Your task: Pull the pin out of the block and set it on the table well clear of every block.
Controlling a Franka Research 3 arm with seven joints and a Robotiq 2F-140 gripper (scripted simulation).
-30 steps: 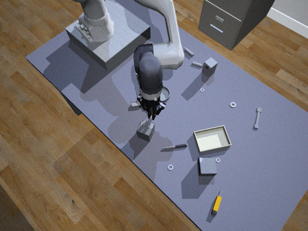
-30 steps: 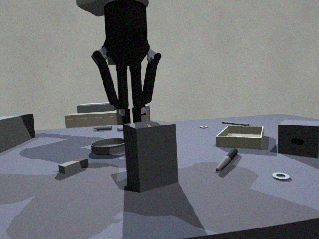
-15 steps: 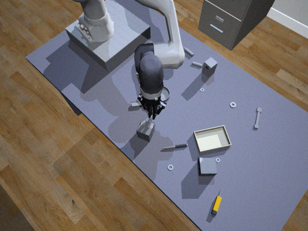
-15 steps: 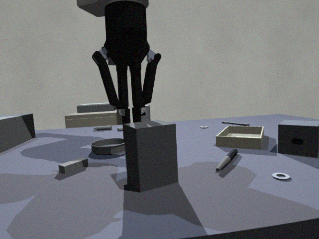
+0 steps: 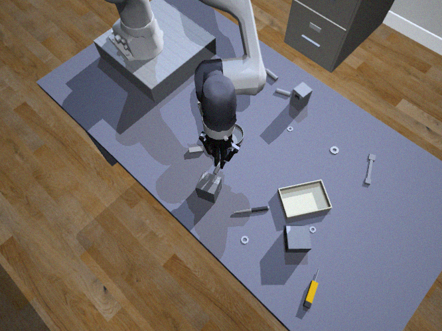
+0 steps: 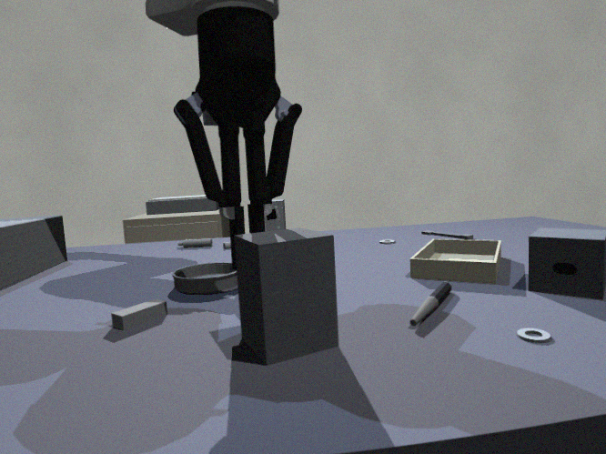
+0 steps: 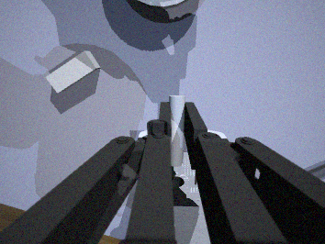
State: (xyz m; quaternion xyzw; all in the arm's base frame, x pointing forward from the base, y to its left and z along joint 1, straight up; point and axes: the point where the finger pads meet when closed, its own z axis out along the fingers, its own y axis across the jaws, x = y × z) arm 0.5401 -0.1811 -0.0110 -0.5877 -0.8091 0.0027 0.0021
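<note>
Right now my hand is 60 mm past the round dish, 130 mm to the right of it and 70 mm above it. The rest, counted from my hand: small bar: 110 mm behind, 70 mm below; washer: 220 mm ahead, 140 mm to the right, 80 mm below; cream tray: 290 mm ahead, 100 mm to the left, 70 mm below.
</note>
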